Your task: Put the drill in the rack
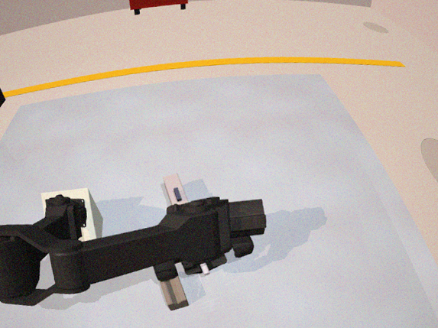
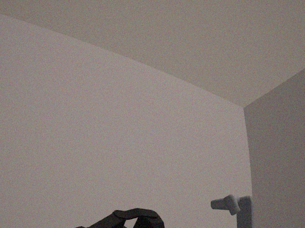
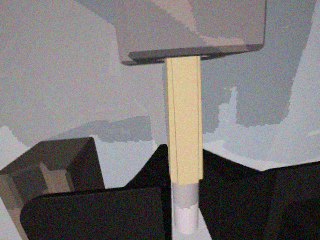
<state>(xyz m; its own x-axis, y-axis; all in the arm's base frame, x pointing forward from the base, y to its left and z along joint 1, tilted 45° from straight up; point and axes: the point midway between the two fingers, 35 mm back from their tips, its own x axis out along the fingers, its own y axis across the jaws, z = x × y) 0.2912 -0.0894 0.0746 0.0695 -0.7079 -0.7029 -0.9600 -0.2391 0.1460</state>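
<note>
My gripper tip is now 40 mm to the right of the drill, 30 mm below it and 10 mm past it. The rest, counted from my gripper tip: dark key 160 mm to the left, 50 mm behind, 40 mm above; then brown grooved rack 60 mm behind, 50 mm to the right; then grey block 130 mm to the left, 40 mm behind, 30 mm above.
</note>
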